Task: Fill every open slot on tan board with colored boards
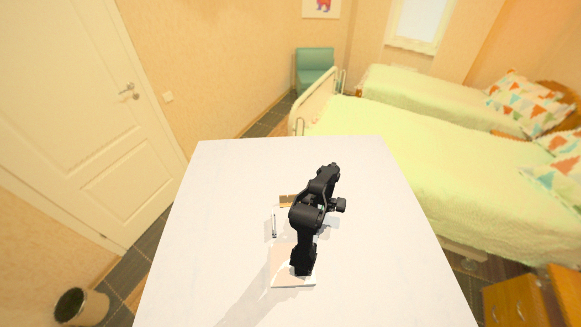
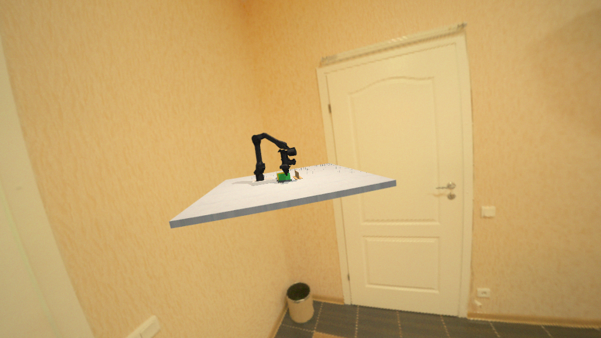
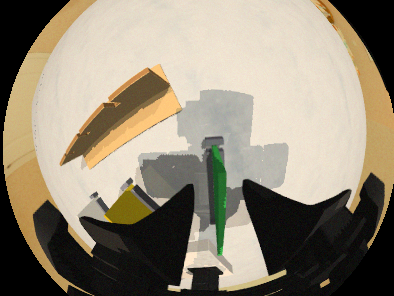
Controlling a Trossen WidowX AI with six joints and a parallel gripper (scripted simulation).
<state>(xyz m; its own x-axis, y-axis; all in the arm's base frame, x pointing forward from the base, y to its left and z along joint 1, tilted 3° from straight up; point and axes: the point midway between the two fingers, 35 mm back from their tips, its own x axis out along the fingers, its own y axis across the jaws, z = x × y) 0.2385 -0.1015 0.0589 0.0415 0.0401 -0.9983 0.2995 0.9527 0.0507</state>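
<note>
The green board lies 30 mm below my gripper tip, 30 mm behind it and 10 mm to the left of it. Round my gripper tip: yellow board 100 mm to the left, 40 mm behind, 30 mm below; tan board 100 mm to the left, 90 mm ahead, 20 mm below.
</note>
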